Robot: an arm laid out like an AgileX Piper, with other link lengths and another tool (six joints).
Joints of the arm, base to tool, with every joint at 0 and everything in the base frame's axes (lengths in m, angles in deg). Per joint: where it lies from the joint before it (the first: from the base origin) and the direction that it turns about. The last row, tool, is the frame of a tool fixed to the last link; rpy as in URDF.
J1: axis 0 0 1 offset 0 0 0.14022
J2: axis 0 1 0 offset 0 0 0
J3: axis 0 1 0 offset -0.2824 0 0.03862
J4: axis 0.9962 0 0.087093 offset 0.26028 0 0.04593
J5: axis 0 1 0 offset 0 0 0
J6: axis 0.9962 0 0.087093 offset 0.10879 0 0.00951
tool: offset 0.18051 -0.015 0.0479 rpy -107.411 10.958 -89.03
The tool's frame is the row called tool.
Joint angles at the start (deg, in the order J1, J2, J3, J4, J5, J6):
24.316, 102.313, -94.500, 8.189, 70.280, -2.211
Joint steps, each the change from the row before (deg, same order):
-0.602, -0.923, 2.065, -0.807, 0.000, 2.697
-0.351, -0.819, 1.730, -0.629, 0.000, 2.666
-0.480, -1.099, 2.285, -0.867, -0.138, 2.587
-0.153, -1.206, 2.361, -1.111, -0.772, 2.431
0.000, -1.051, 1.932, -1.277, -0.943, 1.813
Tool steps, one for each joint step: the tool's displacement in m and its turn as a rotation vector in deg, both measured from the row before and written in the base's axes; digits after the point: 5 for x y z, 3 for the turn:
-0.00504, -0.01338, -0.00668, -0.646, 1.339, -3.119
-0.00522, -0.01010, -0.00516, -0.415, 1.149, -2.855
-0.00651, -0.01279, -0.00620, -0.722, 1.123, -2.904
-0.00489, -0.01044, -0.00469, -0.728, 0.343, -2.449
-0.00244, -0.00855, -0.00275, -0.810, -0.272, -1.656

